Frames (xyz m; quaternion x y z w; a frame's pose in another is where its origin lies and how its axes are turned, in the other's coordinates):
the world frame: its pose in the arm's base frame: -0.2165 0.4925 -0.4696 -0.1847 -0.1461 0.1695 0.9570
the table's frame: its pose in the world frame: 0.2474 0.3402 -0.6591 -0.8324 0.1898 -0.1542 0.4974
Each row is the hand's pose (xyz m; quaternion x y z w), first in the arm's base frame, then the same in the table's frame.
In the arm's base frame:
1: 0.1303 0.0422 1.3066 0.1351 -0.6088 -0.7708 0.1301
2: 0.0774 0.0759 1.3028 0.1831 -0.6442 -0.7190 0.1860
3: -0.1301 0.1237 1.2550 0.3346 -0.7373 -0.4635 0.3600
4: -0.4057 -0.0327 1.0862 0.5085 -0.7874 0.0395 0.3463
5: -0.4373 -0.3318 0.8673 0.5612 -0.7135 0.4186 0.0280
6: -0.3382 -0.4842 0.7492 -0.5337 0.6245 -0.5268 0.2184
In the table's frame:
1: 1.1053 -1.1345 -1.9705 0.2548 0.5009 -0.8162 0.1340
2: 1.0544 -1.1705 -1.9630 0.3340 0.4549 -0.8191 0.1027
3: 0.8447 -1.2303 -1.9723 -0.5832 -0.2343 0.7776 0.0185
4: 0.5323 -1.0854 -2.0737 -0.6778 0.1988 0.6469 0.2874
5: 0.4244 -0.7397 -2.1590 -0.4185 0.5192 0.5112 0.5423
6: 0.4698 -0.5277 -2.1581 -0.1738 0.6038 0.4431 0.6394

